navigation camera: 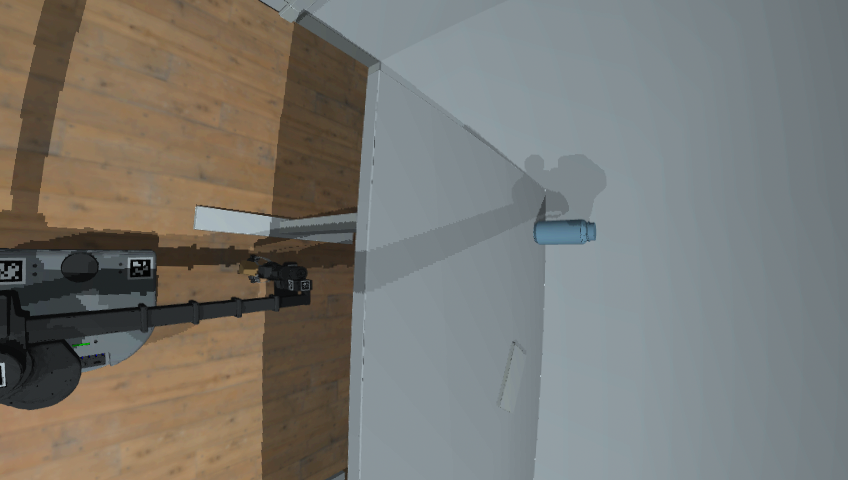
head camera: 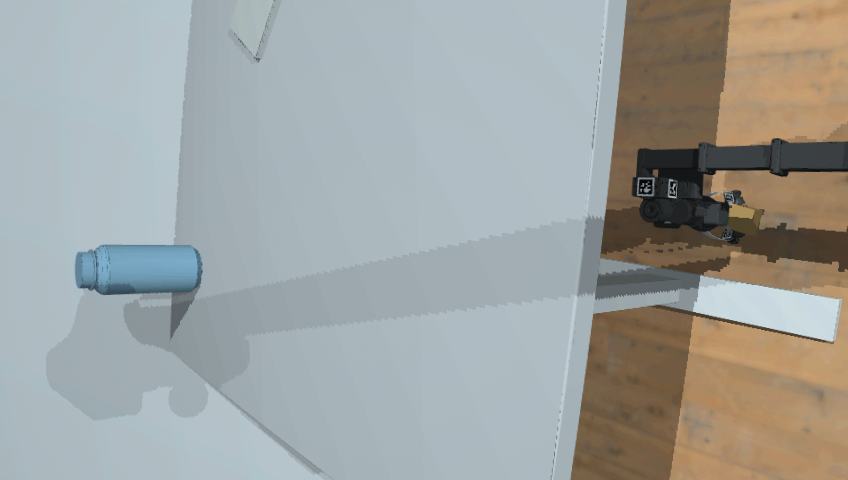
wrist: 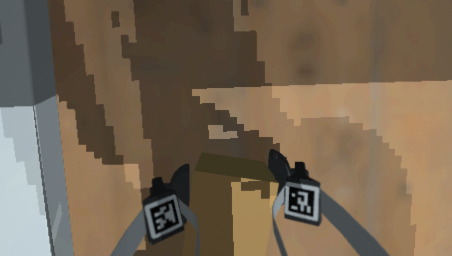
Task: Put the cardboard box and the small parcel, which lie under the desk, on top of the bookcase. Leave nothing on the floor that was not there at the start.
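Pixels of known places: gripper, fingertip midpoint: (navigation camera: 251,268) (head camera: 738,217) (wrist: 228,176); robot's base, origin of the base link: (navigation camera: 80,266).
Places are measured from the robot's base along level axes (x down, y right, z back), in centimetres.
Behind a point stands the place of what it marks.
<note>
A small tan parcel (head camera: 747,220) {x -5.4, y 47.1, z 1.6 cm} (navigation camera: 243,269) {x -4.8, y 46.2, z 2.2 cm} (wrist: 251,215) {x -5.4, y 49.4, z 3.3 cm} is between the fingers of my gripper (head camera: 736,217) {x -1.0, y 50.5, z 2.2 cm} (navigation camera: 252,268) {x -1.0, y 50.5, z 2.2 cm} (wrist: 228,176) {x -1.0, y 50.5, z 2.2 cm}. The fingers stand against its two sides, and the gripper is shut on it. The gripper is low, in front of the desk (head camera: 416,148) {x -95.1, y 43.6, z 4.9 cm} (navigation camera: 440,267) {x -95.0, y 42.6, z -2.8 cm}; whether the parcel touches the floor I cannot tell. The parcel's near end runs out of the bottom of the wrist view. A larger cardboard box and the bookcase do not show in these views. The space under the desk is mostly hidden by its top.
The desk's white foot (head camera: 767,309) (navigation camera: 232,220) (wrist: 17,155) lies on the floor close beside the gripper. A blue bottle (head camera: 145,268) {x -103.5, y 89.7, z -10.3 cm} (navigation camera: 559,232) {x -102.7, y 89.8, z -10.6 cm} stands at the back of the desk top. A flat pale object (head camera: 254,26) {x -96.0, y 74.9, z 21.6 cm} (navigation camera: 512,377) {x -96.0, y 72.9, z 25.8 cm} lies on the desk top.
</note>
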